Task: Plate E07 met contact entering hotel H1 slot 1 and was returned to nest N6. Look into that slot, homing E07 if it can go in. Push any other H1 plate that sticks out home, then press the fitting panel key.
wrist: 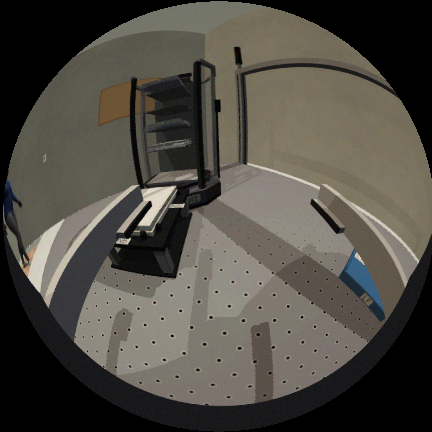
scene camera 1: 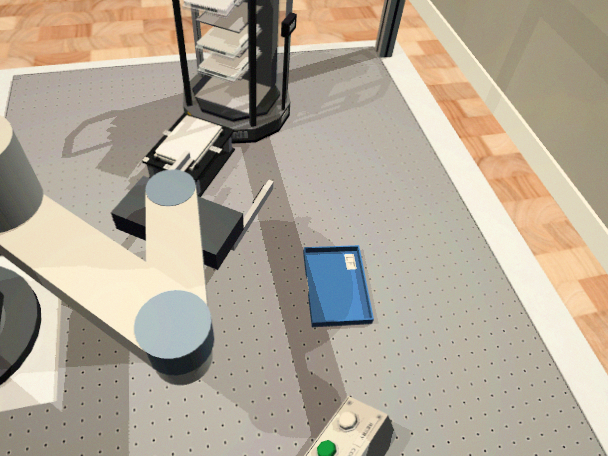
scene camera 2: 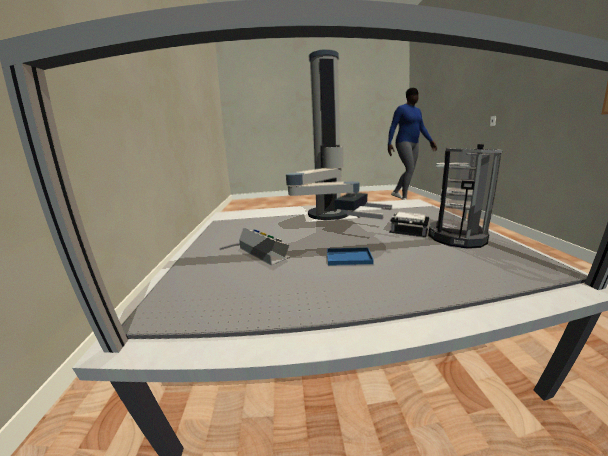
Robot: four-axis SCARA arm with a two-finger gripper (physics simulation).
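My gripper is open and empty. It is raised beside nest N6; its left finger overlaps the nest's near-left part in the wrist view. A white plate lies on the nest; its E07 marking is not readable. Hotel H1 stands behind the nest and holds several plates at different levels. Its high plate reaches out past the front post in scene camera 2. Slot numbers are not readable. The key panel shows a white key and a green key.
A blue tray lies on the perforated table, right of the gripper in the wrist view. A dark frame post stands beyond the hotel. A person walks behind the table.
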